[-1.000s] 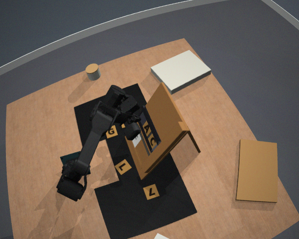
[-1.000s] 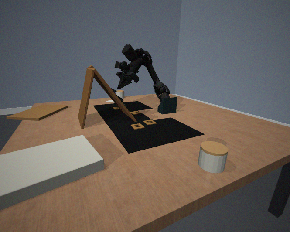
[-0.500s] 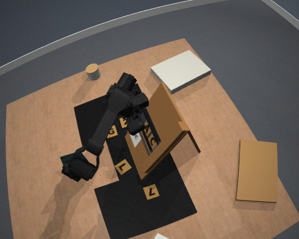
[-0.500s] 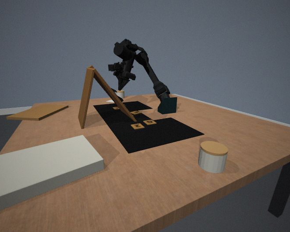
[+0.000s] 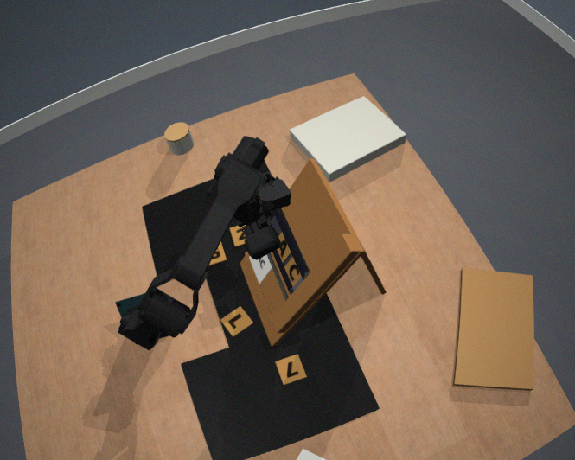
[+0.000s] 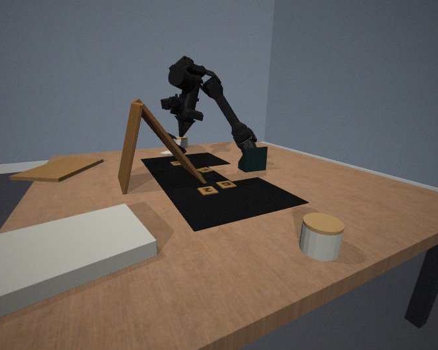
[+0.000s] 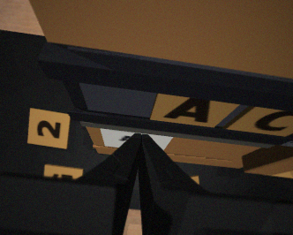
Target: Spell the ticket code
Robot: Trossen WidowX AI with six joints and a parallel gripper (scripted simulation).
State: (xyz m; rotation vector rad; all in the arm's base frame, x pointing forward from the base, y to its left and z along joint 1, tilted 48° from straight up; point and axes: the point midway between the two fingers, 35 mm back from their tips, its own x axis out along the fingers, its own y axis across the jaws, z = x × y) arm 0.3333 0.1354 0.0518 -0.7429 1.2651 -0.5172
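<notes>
My gripper tip is now 10 cm above the white ticket and 3 cm past it. From my gripper tip the other things lie so: flat tan panel 45 cm ahead, 35 cm to the right, 17 cm below; black mat 17 cm below, 14 cm behind, 4 cm to the right; tile 17 cm below, 13 cm to the left, 5 cm behind.
</notes>
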